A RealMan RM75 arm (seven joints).
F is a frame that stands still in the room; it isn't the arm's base.
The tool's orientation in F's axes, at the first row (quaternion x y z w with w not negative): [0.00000 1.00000 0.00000 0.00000]
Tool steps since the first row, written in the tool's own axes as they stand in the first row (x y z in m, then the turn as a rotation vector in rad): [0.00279 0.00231 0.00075 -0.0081 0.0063 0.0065]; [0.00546 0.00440 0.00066 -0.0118 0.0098 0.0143]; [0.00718 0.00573 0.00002 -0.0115 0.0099 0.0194]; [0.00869 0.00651 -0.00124 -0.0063 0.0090 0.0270]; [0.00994 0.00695 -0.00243 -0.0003 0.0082 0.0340]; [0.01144 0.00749 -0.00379 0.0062 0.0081 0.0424]
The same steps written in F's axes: [-0.00279 0.00231 -0.00075 0.0081 0.0063 -0.0065]; [-0.00546 0.00440 -0.00066 0.0118 0.0098 -0.0143]; [-0.00718 0.00573 -0.00002 0.0115 0.0099 -0.0194]; [-0.00869 0.00651 0.00124 0.0063 0.0090 -0.0270]; [-0.00994 0.00695 0.00243 0.0003 0.0082 -0.0340]; [-0.01144 0.00749 0.00379 -0.0062 0.0081 -0.0424]
